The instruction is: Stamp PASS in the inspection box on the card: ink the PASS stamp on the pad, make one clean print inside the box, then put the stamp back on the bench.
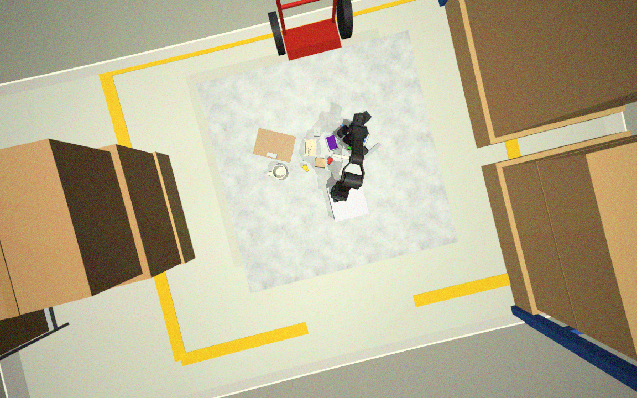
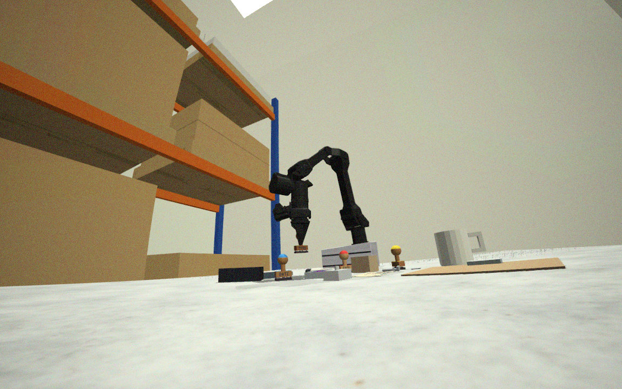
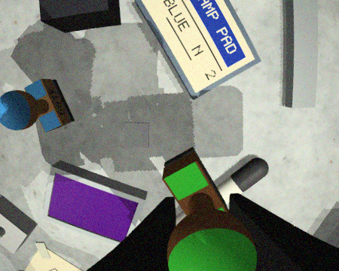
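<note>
My gripper tip is 4 cm past the marker, 3 cm to the right of it and 8 cm above it. The rest, counted from my gripper tip: blue-and-white tin 2 cm ahead, 9 cm to the right, 8 cm below; purple ink pad 7 cm ahead, 8 cm to the left, 9 cm below; green-knobbed stamp right at my gripper tip.
</note>
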